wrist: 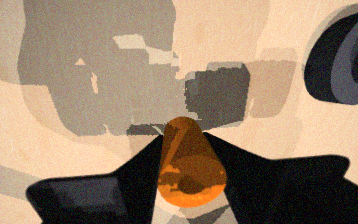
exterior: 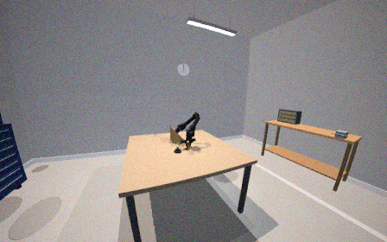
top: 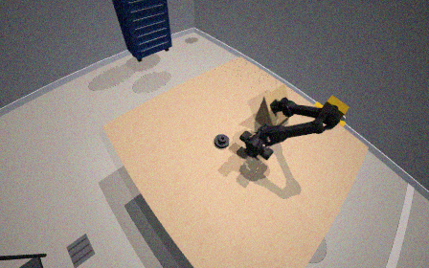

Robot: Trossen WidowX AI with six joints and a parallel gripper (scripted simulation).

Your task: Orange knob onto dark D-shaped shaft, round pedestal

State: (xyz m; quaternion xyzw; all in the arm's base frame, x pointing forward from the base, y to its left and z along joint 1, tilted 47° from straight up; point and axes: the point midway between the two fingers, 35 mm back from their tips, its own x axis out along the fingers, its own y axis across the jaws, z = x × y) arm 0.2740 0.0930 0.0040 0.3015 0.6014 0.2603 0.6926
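Right now my gripper tip is 70 mm short of the pedestal, 170 mm to the left of it and 20 mm below it. From my gripper tip the other things lie so: orange knob: 20 mm above.
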